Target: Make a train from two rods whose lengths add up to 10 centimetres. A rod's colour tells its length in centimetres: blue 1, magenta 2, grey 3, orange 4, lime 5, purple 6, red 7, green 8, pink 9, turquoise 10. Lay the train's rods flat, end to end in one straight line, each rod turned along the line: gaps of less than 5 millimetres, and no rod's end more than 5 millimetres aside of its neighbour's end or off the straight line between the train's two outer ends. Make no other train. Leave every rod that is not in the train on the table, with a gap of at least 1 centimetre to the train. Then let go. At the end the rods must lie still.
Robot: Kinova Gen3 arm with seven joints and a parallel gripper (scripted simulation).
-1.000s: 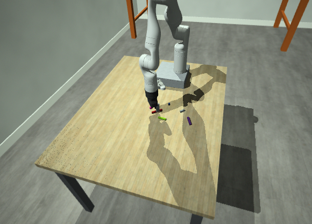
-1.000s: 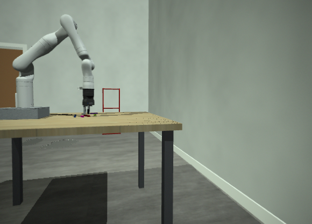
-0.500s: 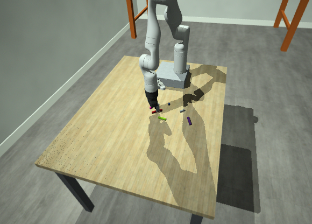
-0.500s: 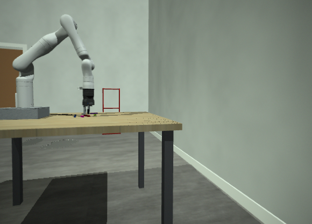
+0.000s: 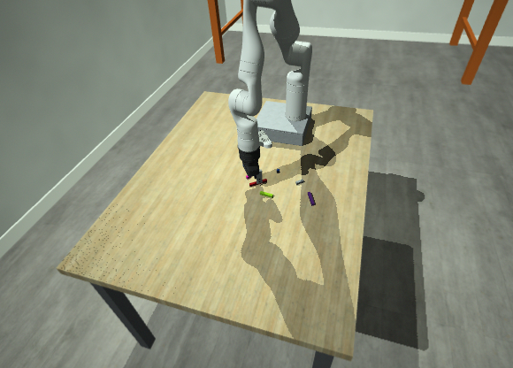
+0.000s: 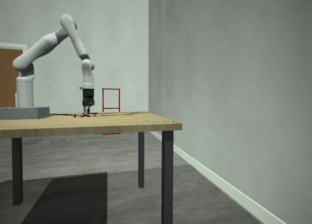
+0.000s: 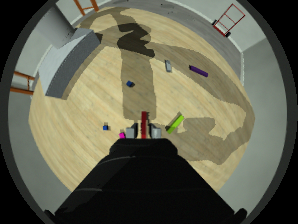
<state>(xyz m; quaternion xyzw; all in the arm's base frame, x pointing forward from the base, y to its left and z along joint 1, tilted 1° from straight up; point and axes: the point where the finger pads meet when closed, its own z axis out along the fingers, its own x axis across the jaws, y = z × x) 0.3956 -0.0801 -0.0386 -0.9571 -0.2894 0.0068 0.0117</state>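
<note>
My hand is 3 cm above the red rod. Also, from my hand: grey rod (16 cm to the left, 3 cm below, 3 cm behind); then lime rod (6 cm ahead, 5 cm to the left, 3 cm below); then magenta rod (5 cm to the right, 3 cm below, 3 cm behind).
</note>
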